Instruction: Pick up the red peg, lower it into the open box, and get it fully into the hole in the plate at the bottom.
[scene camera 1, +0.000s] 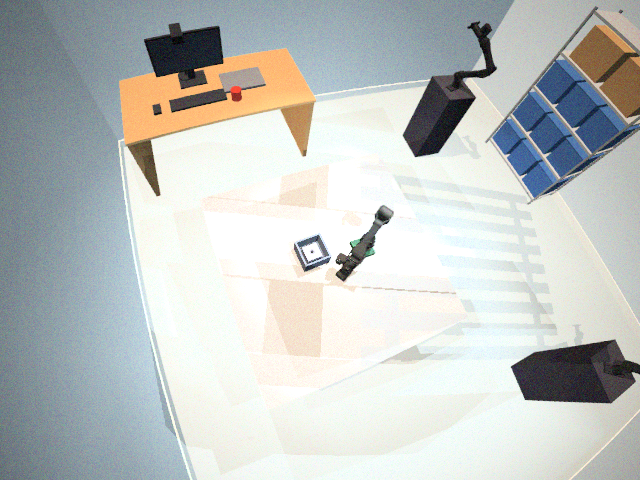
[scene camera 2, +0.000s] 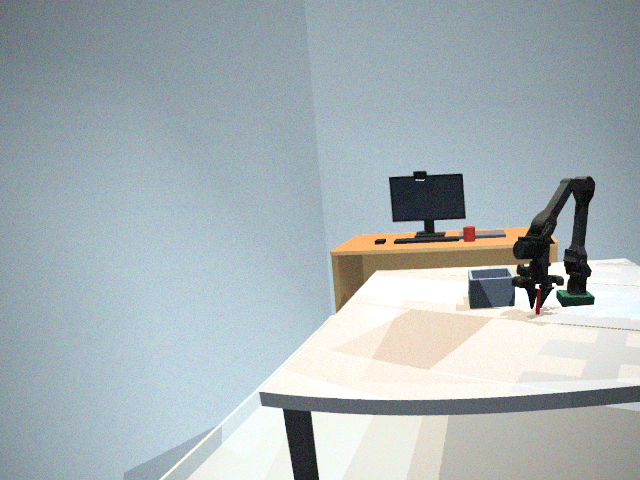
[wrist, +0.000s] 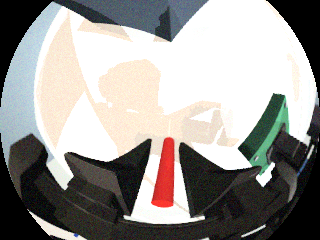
In view: the gripper (scene camera 2: 535, 308), a red peg (wrist: 162, 196) and a blue-grey box (scene camera 2: 489, 287).
The gripper is seen too in the wrist view (wrist: 165, 144).
